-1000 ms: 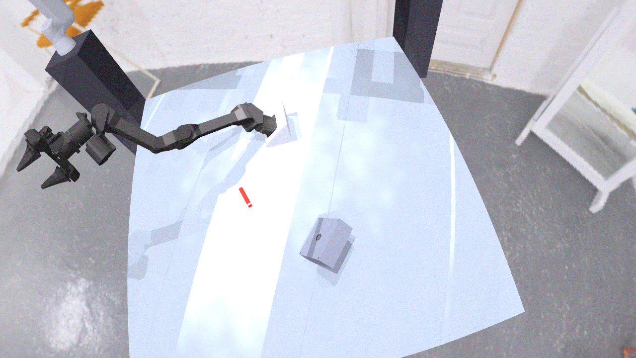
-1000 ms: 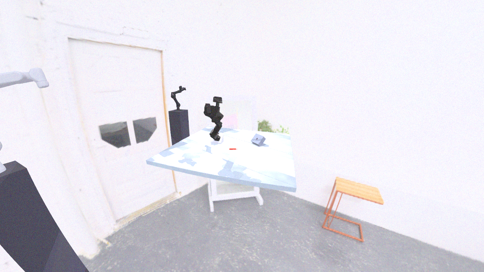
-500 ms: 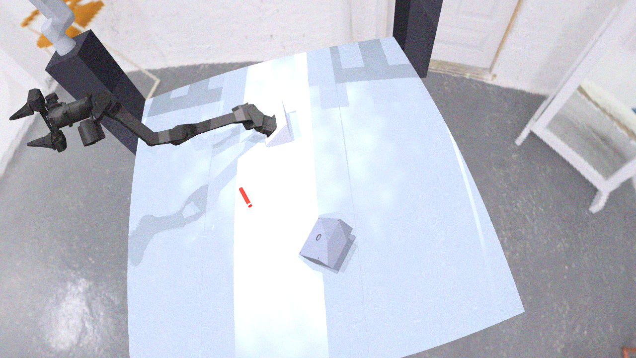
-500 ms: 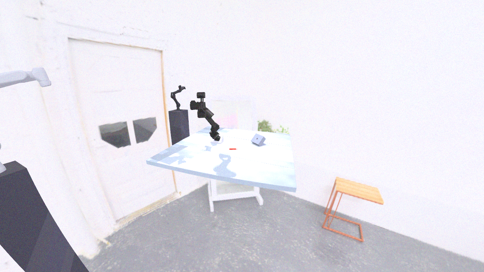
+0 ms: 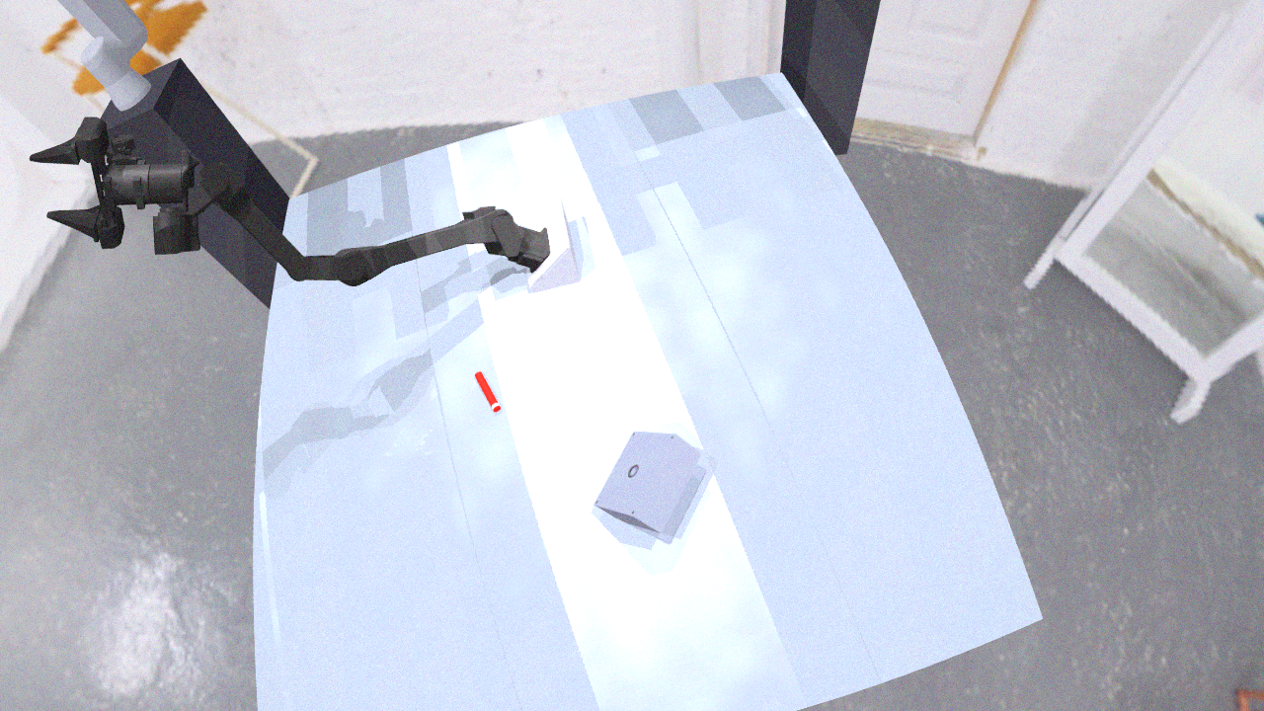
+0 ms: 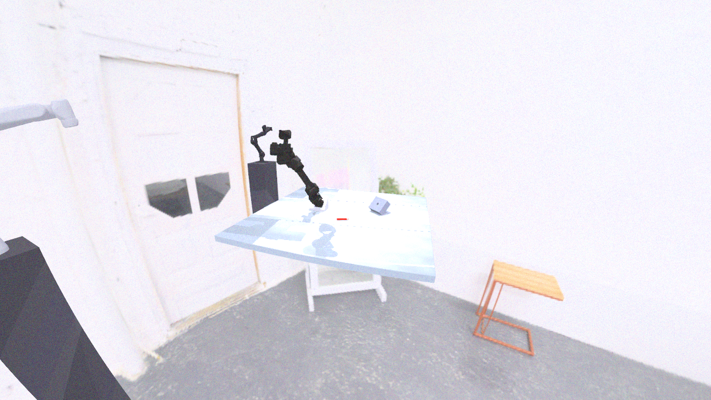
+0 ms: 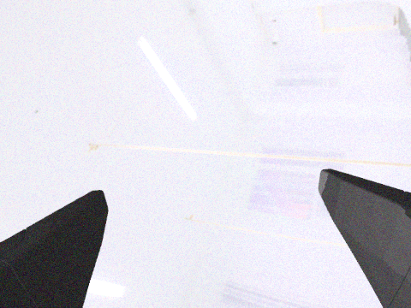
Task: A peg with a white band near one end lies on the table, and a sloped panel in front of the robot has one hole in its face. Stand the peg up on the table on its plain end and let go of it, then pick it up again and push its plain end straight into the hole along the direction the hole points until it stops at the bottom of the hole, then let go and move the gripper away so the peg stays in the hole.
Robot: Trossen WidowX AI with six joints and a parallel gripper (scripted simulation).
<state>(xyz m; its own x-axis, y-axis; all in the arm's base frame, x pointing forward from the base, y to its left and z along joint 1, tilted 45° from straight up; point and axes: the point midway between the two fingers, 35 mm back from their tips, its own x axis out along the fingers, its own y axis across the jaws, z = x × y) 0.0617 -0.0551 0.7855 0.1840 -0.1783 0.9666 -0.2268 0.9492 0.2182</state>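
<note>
My gripper tip is now 18 cm short of the red peg, 50 cm to the right of it and 58 cm above it. From my gripper tip the other things lie so: grey sloped panel: 38 cm ahead, 73 cm to the left, 53 cm below.
</note>
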